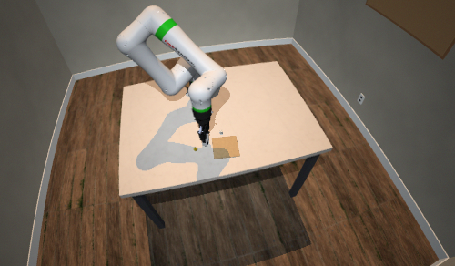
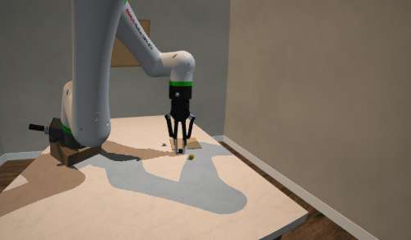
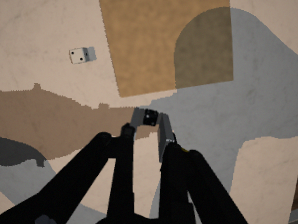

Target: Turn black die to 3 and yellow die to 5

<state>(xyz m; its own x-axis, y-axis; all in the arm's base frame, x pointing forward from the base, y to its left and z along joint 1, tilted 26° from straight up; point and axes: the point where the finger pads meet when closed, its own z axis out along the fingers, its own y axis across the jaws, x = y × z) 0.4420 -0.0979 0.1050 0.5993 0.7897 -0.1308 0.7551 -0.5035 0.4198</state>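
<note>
Now: the black die 3 cm below my hand. From my hand the other things lie so: tan mat: 7 cm ahead, 9 cm to the left, 3 cm below; then white die: 4 cm behind, 11 cm to the left, 3 cm below; then yellow die: 2 cm ahead, 7 cm to the right, 3 cm below.
</note>
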